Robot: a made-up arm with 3 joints. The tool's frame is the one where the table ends. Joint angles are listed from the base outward.
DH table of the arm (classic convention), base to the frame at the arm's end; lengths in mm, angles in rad. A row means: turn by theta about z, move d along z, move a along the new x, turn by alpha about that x. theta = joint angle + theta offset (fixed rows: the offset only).
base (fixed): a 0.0, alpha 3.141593, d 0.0, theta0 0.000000
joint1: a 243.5, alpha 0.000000, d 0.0, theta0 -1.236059
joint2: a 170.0, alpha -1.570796, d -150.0, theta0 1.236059
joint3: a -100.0, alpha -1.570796, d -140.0, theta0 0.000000
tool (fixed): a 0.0, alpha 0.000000, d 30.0, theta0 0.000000
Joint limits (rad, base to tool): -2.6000..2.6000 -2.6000..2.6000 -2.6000..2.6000
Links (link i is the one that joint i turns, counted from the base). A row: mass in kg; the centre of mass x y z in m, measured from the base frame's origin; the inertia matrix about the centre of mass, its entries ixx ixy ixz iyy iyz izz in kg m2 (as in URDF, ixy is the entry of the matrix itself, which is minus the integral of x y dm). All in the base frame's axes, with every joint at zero. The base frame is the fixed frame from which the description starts. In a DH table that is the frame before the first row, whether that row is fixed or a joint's. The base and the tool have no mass.
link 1: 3.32; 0.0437 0.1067 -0.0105; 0.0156 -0.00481 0 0.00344 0 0.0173
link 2: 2.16; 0.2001 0.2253 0.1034; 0.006 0 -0.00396 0.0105 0 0.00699
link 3: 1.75; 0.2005 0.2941 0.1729; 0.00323 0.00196 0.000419 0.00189 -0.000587 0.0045
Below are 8 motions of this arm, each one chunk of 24 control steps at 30 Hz.
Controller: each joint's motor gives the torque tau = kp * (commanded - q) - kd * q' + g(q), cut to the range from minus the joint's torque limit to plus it. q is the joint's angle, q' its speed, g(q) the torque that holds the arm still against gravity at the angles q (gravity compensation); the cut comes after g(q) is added. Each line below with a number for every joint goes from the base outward.
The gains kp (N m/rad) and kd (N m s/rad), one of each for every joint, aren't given. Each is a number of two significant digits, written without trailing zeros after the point. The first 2 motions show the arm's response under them.
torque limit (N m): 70 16 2.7
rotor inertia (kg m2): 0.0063 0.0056 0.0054
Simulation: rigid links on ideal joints. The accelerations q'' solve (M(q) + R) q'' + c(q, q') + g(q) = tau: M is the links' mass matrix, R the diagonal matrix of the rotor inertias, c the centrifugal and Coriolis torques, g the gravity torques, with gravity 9.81 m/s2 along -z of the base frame. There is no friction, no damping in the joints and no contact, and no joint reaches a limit. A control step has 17 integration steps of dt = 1/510 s. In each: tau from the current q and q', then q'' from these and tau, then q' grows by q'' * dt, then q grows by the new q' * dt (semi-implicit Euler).
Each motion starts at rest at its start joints. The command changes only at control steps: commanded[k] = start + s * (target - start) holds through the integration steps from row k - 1 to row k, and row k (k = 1, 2, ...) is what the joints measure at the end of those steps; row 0 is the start. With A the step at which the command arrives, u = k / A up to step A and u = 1 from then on. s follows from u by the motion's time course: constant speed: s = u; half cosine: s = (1 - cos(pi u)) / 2; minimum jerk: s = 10 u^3 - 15 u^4 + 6 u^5; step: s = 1 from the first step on.
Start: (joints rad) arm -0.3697 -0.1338 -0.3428
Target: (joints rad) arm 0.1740 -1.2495 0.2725
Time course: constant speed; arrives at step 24
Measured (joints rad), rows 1 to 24:
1: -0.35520 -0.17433 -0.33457
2: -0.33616 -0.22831 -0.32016
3: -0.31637 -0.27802 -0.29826
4: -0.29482 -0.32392 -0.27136
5: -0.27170 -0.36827 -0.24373
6: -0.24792 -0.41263 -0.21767
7: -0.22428 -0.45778 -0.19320
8: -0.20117 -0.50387 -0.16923
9: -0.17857 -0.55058 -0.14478
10: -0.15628 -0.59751 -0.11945
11: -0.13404 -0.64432 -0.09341
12: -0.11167 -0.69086 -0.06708
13: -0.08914 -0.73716 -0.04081
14: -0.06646 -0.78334 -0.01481
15: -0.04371 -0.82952 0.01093
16: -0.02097 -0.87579 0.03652
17: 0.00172 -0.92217 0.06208
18: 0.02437 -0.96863 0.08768
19: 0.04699 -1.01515 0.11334
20: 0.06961 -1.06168 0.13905
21: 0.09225 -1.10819 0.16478
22: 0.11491 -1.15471 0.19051
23: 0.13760 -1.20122 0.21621
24: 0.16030 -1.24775 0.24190
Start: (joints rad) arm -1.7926 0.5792 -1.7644
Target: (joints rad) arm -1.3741 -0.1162 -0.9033
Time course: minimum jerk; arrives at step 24
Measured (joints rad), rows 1 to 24:
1: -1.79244 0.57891 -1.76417
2: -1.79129 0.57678 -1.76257
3: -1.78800 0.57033 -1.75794
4: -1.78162 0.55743 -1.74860
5: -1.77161 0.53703 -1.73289
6: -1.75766 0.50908 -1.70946
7: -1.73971 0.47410 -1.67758
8: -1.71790 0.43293 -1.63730
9: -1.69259 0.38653 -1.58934
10: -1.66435 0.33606 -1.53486
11: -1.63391 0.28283 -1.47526
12: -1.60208 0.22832 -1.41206
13: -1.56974 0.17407 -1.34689
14: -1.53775 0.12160 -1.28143
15: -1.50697 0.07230 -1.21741
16: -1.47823 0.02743 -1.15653
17: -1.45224 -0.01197 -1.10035
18: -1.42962 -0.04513 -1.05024
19: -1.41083 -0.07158 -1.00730
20: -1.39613 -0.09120 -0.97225
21: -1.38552 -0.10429 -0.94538
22: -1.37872 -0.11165 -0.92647
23: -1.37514 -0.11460 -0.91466
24: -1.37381 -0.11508 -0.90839
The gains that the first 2 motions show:
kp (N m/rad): 390 110 5.8
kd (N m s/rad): 14 1.8 0.33
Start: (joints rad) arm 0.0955 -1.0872 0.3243
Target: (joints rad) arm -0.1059 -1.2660 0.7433
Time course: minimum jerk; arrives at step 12
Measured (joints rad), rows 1 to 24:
1: 0.09525 -1.08735 0.32471
2: 0.09337 -1.08883 0.32788
3: 0.08728 -1.09481 0.33832
4: 0.07417 -1.10880 0.36081
5: 0.05244 -1.13239 0.39819
6: 0.02269 -1.16416 0.44998
7: -0.01217 -1.19999 0.51209
8: -0.04764 -1.23443 0.57764
9: -0.07886 -1.26227 0.63864
10: -0.10192 -1.27996 0.68807
11: -0.11482 -1.28633 0.72185
12: -0.11806 -1.28298 0.74005
13: -0.11470 -1.27415 0.74703
14: -0.10889 -1.26533 0.74843
15: -0.10405 -1.26017 0.74803
16: -0.10185 -1.25943 0.74730
17: -0.10220 -1.26173 0.74643
18: -0.10398 -1.26494 0.74532
19: -0.10588 -1.26736 0.74408
20: -0.10706 -1.26828 0.74301
21: -0.10730 -1.26789 0.74236
22: -0.10686 -1.26686 0.74225
23: -0.10619 -1.26586 0.74254
24: -0.10565 -1.26531 0.74300

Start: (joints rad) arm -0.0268 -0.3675 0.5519
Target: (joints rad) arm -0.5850 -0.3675 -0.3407
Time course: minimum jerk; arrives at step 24
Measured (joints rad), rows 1 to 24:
1: -0.02694 -0.36733 0.55179
2: -0.02798 -0.36631 0.55090
3: -0.03119 -0.36437 0.54772
4: -0.03802 -0.36215 0.54016
5: -0.04983 -0.36046 0.52605
6: -0.06751 -0.35982 0.50362
7: -0.09133 -0.36032 0.47180
8: -0.12099 -0.36167 0.43035
9: -0.15576 -0.36346 0.37991
10: -0.19463 -0.36537 0.32173
11: -0.23649 -0.36719 0.25751
12: -0.28016 -0.36886 0.18922
13: -0.32446 -0.37039 0.11894
14: -0.36821 -0.37181 0.04879
15: -0.41023 -0.37309 -0.01914
16: -0.44942 -0.37422 -0.08294
17: -0.48477 -0.37514 -0.14093
18: -0.51542 -0.37580 -0.19179
19: -0.54075 -0.37614 -0.23465
20: -0.56041 -0.37613 -0.26907
21: -0.57438 -0.37570 -0.29512
22: -0.58299 -0.37479 -0.31340
23: -0.58702 -0.37336 -0.32505
24: -0.58772 -0.37133 -0.33183

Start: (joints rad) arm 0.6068 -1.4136 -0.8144
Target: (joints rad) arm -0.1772 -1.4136 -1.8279
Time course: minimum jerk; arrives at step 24
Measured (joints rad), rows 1 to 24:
1: 0.60661 -1.41335 -0.81449
2: 0.60520 -1.41185 -0.81549
3: 0.60088 -1.40886 -0.81972
4: 0.59164 -1.40517 -0.83019
5: 0.57560 -1.40194 -0.84938
6: 0.55140 -1.40006 -0.87875
7: 0.51853 -1.39985 -0.91878
8: 0.47726 -1.40110 -0.96917
9: 0.42860 -1.40330 -1.02904
10: 0.37396 -1.40592 -1.09703
11: 0.31498 -1.40861 -1.17136
12: 0.25337 -1.41124 -1.24993
13: 0.19080 -1.41385 -1.33039
14: 0.12894 -1.41656 -1.41028
15: 0.06937 -1.41943 -1.48720
16: 0.01365 -1.42245 -1.55893
17: -0.03680 -1.42548 -1.62363
18: -0.08074 -1.42825 -1.67989
19: -0.11718 -1.43045 -1.72683
20: -0.14553 -1.43175 -1.76406
21: -0.16563 -1.43185 -1.79175
22: -0.17790 -1.43055 -1.81055
23: -0.18338 -1.42772 -1.82165
24: -0.18382 -1.42333 -1.82684

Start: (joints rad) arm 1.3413 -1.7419 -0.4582
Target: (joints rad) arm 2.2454 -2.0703 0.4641
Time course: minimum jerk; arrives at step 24
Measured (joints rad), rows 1 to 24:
1: 1.34156 -1.74232 -0.45823
2: 1.34340 -1.74499 -0.45804
3: 1.34890 -1.75110 -0.45580
4: 1.36031 -1.76053 -0.44875
5: 1.37969 -1.77248 -0.43449
6: 1.40843 -1.78622 -0.41158
7: 1.44701 -1.80142 -0.37953
8: 1.49502 -1.81818 -0.33849
9: 1.55130 -1.83673 -0.28891
10: 1.61424 -1.85718 -0.23149
11: 1.68200 -1.87932 -0.16723
12: 1.75264 -1.90261 -0.09755
13: 1.82422 -1.92633 -0.02429
14: 1.89482 -1.94967 0.05033
15: 1.96254 -1.97192 0.12393
16: 2.02561 -1.99245 0.19413
17: 2.08240 -2.01076 0.25875
18: 2.13157 -2.02647 0.31593
19: 2.17215 -2.03933 0.36432
20: 2.20362 -2.04924 0.40309
21: 2.22601 -2.05632 0.43206
22: 2.23993 -2.06098 0.45168
23: 2.24667 -2.06392 0.46303
24: 2.24829 -2.06619 0.46790

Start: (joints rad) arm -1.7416 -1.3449 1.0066
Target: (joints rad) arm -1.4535 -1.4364 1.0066
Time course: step
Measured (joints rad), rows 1 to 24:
1: -1.62622 -1.55262 1.03910
2: -1.54384 -1.49733 0.98705
3: -1.47056 -1.39970 0.97821
4: -1.41924 -1.35461 1.00767
5: -1.40235 -1.36015 1.03866
6: -1.41356 -1.39434 1.05213
7: -1.43727 -1.43278 1.04611
8: -1.45869 -1.45821 1.02801
9: -1.46969 -1.46477 1.00832
10: -1.46966 -1.45671 0.99542
11: -1.46287 -1.44313 0.99226
12: -1.45476 -1.43198 0.99652
13: -1.44925 -1.42702 1.00352
14: -1.44766 -1.42789 1.00923
15: -1.44913 -1.43198 1.01173
16: -1.45187 -1.43635 1.01120
17: -1.45424 -1.43905 1.00899
18: -1.45538 -1.43960 1.00665
19: -1.45529 -1.43859 1.00519
20: -1.45449 -1.43705 1.00489
21: -1.45358 -1.43583 1.00542
22: -1.45299 -1.43532 1.00624
23: -1.45284 -1.43546 1.00690
24: -1.45303 -1.43594 1.00717

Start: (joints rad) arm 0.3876 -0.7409 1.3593
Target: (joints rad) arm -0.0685 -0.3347 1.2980
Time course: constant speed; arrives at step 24
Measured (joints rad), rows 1 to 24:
1: 0.37836 -0.72016 1.35942
2: 0.36458 -0.69940 1.36215
3: 0.34710 -0.68320 1.36497
4: 0.32687 -0.66993 1.36470
5: 0.30540 -0.65705 1.36030
6: 0.28415 -0.64281 1.35305
7: 0.26390 -0.62664 1.34535
8: 0.24477 -0.60897 1.33923
9: 0.22638 -0.59066 1.33555
10: 0.20820 -0.57247 1.33394
11: 0.18982 -0.55486 1.33334
12: 0.17107 -0.53786 1.33265
13: 0.15199 -0.52125 1.33118
14: 0.13273 -0.50475 1.32879
15: 0.11346 -0.48813 1.32574
16: 0.09428 -0.47132 1.32246
17: 0.07522 -0.45432 1.31930
18: 0.05625 -0.43724 1.31644
19: 0.03732 -0.42016 1.31388
20: 0.01837 -0.40313 1.31150
21: -0.00061 -0.38616 1.30915
22: -0.01962 -0.36924 1.30673
23: -0.03866 -0.35233 1.30421
24: -0.05770 -0.33541 1.30160

